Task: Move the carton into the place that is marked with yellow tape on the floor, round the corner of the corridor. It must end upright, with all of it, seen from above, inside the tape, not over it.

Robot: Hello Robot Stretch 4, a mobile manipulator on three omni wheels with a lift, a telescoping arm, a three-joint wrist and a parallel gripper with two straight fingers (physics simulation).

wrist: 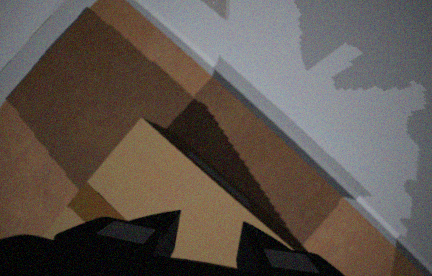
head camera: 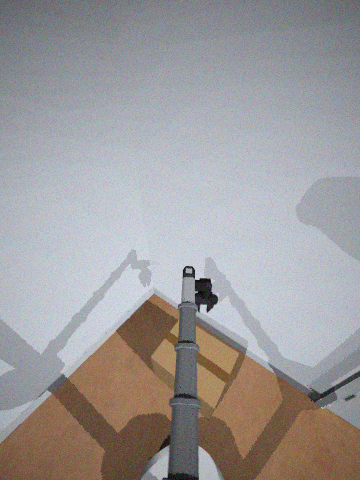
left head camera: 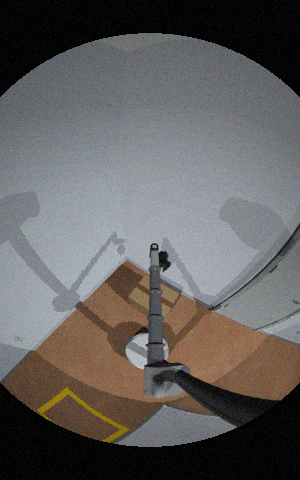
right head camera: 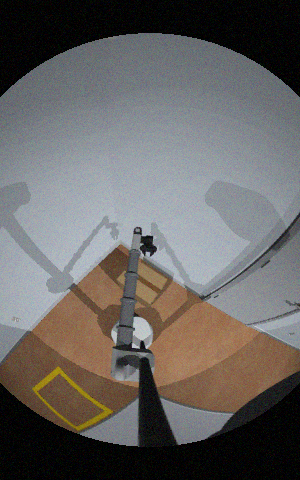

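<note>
Visible in the pictures: the gripper, a carton.
</note>
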